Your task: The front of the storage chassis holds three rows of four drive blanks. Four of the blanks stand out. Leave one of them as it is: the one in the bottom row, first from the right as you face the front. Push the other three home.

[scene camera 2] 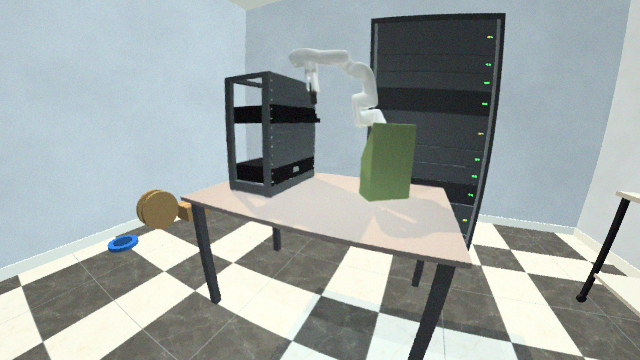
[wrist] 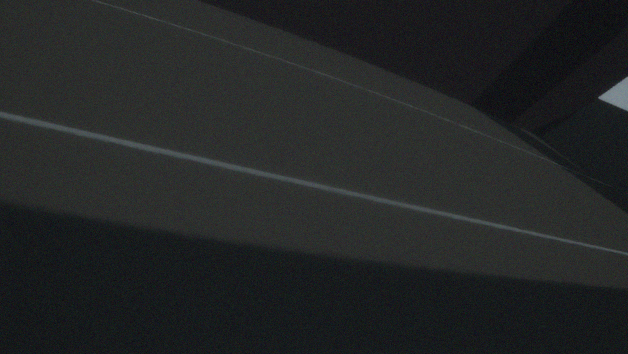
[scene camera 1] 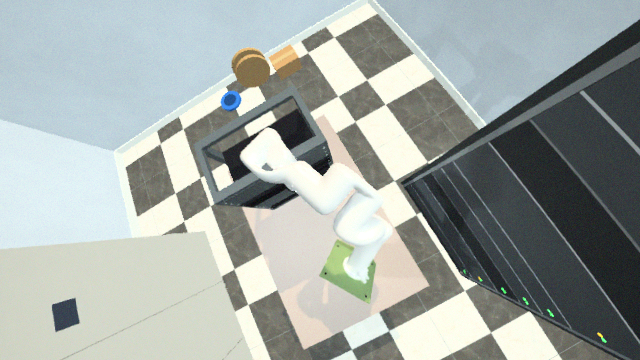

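Pixels of known places: gripper, fingertip midpoint: [scene camera 2: 314, 104]; arm's base at its link origin: [scene camera 2: 390, 145] [scene camera 1: 355, 268].
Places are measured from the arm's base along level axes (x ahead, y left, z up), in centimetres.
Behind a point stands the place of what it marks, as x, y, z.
Observation:
The storage chassis [scene camera 2: 290, 113] {51.6, 11.2, 14.9} is the black unit in the upper part of the grey rack frame. A dark drive blank [scene camera 2: 317, 120] {45.0, -14.5, 11.5} stands out low at the far end of its front in scene camera 2. The other blanks and their rows cannot be told apart. My gripper [scene camera 2: 313, 98] {44.1, -4.6, 20.8} is shut and empty, pointing down at the far part of the front, above that protruding part. Contact cannot be told. In scene camera 1 the arm hides the gripper and part of the chassis front. The wrist view shows dark, close surfaces crossed by pale lines; the fingers do not show there.
The rack frame [scene camera 1: 235, 191] {54.5, 17.5, 34.0} [scene camera 2: 267, 135] {56.1, 27.5, 4.1} stands on the table [scene camera 1: 400, 290] {-31.3, -11.5, -27.4} [scene camera 2: 320, 215] {26.0, 37.8, -27.4}. A second black unit [scene camera 2: 285, 172] {53.5, 13.9, -16.5} sits low in it. A green pedestal [scene camera 1: 345, 285] {-1.5, 6.6, 9.8} [scene camera 2: 390, 162] {-0.8, 8.8, -7.6} carries the arm. A tall server cabinet [scene camera 1: 540, 165] [scene camera 2: 435, 65] stands beyond the table.

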